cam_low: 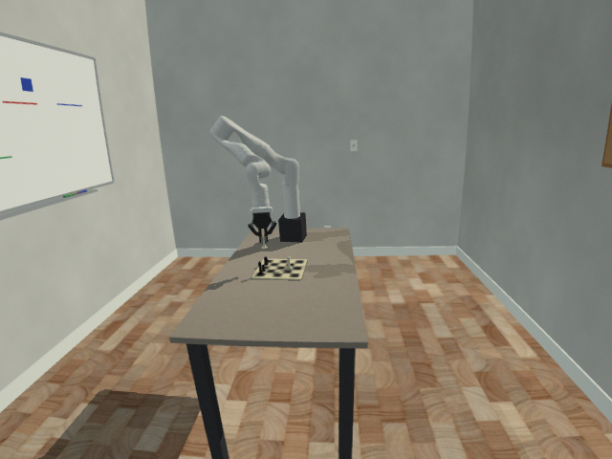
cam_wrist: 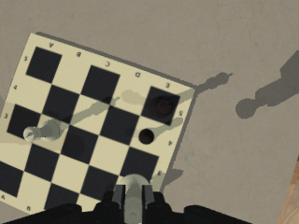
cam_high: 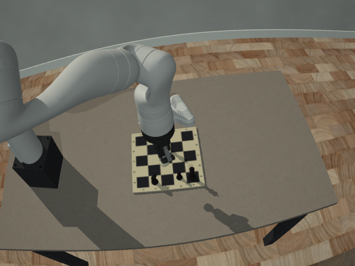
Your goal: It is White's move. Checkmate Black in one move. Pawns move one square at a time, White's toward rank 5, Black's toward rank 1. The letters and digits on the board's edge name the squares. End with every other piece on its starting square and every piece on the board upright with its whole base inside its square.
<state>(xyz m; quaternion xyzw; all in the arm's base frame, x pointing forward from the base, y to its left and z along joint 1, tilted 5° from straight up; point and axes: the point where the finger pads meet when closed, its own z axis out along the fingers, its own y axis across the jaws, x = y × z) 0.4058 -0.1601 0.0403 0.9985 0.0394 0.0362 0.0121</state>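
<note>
Right now my hand is 7 cm short of the tall black piece, 2 cm to the left of it and 11 cm above it. Also, from my hand: white pawn: 1 cm below; then black pawn: 3 cm ahead, 1 cm to the right, 12 cm below; then white queen-like piece: 3 cm ahead, 11 cm to the left, 11 cm below.
</note>
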